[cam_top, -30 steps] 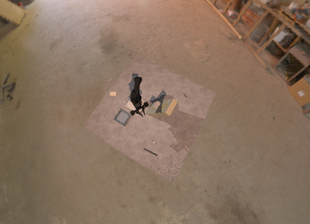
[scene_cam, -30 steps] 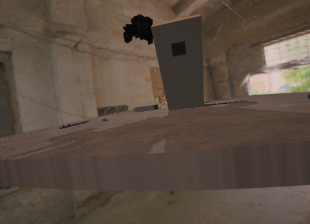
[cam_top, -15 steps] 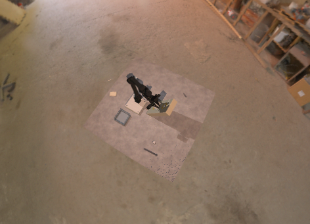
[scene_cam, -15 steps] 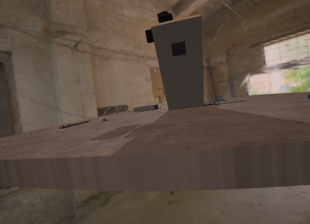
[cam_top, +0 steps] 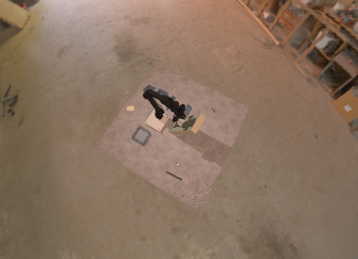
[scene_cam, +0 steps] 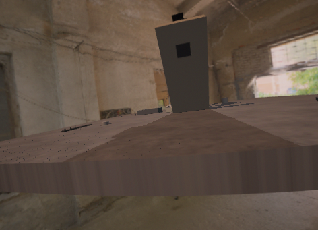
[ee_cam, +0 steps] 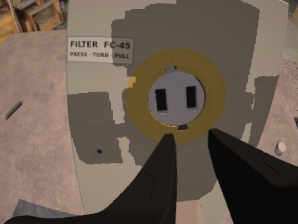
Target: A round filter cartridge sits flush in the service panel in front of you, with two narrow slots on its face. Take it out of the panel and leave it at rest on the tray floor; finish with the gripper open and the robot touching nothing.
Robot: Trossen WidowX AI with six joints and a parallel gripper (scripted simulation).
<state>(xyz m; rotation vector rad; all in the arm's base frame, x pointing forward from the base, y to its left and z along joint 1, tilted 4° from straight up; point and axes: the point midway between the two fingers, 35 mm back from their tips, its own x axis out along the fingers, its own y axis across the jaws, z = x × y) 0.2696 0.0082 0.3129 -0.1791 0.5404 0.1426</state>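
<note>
The grey round filter cartridge lies 6 cm ahead of my gripper tip and 4 cm below it. From my gripper tip the other things lie so: grey tray 35 cm behind, 31 cm to the right, 30 cm below; small beige block 67 cm behind, 12 cm to the right, 30 cm below.
</note>
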